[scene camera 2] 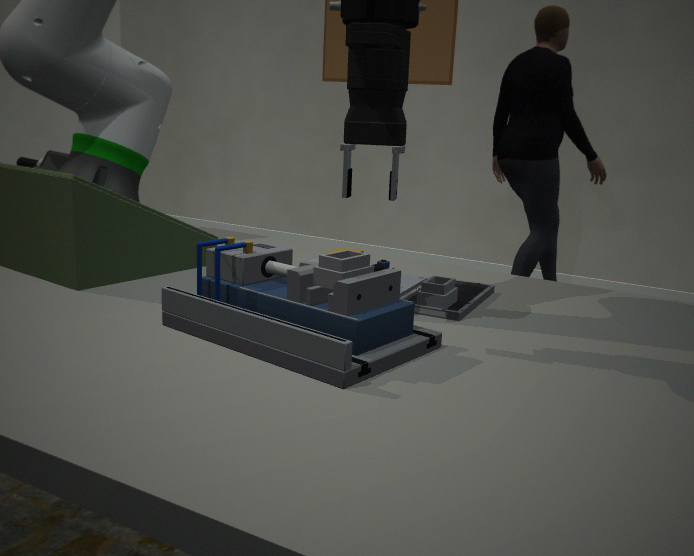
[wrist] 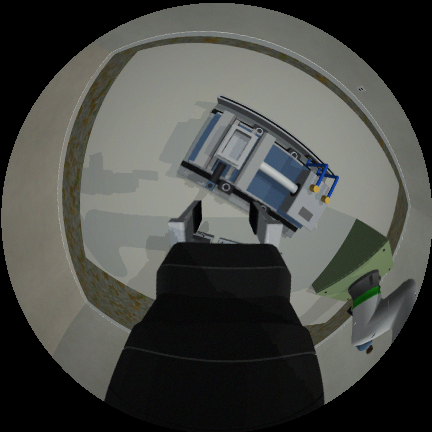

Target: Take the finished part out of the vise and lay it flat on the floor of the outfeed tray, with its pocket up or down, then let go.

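Places are measured from the arm's base along level axes (x left, y back, z up), in metres.
Where they show: gripper, fingertip midpoint: [scene camera 2: 369,198] [wrist: 225,210]; arm's base at its link origin: [scene camera 2: 94,197] [wrist: 363,280].
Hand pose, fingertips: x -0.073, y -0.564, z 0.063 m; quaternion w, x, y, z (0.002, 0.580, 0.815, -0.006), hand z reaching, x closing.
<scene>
Each offset is from my fingertips to the centre of the thing. "spot": to the spot under its first point.
The finished part @[dx -0.080, dy -0.012, dz -0.075 m] [scene camera 2: 342,269] [wrist: 236,145], a grey stepped block with a rectangular pocket facing up, sits between the jaws of the blue and grey vise @[dx -0.070, dy +0.053, dz -0.123 m] [scene camera 2: 385,327] [wrist: 277,154]. Whether both jaws touch it is unclear. My gripper [scene camera 2: 370,198] [wrist: 225,210] is open and empty, pointing down. It hangs well above the vise's height; in the wrist view the part lies beyond the fingertips. The dark outfeed tray [scene camera 2: 460,315] stands behind the vise in the scene view and holds another stepped part @[dx +0.166, dy -0.036, dz -0.149 m] [scene camera 2: 437,294]. In the wrist view my gripper body hides most of the tray.
Blue hoses @[spot: dx -0.123, dy +0.139, dz -0.094 m] [scene camera 2: 217,272] [wrist: 332,187] rise at the vise's cylinder end. A dark stop arm [wrist: 218,172] reaches beside the part. A yellow block [scene camera 2: 345,250] shows behind the vise. A green pedestal [scene camera 2: 75,231] [wrist: 350,265] carries a robot arm. A person [scene camera 2: 532,110] stands beyond the table.
</scene>
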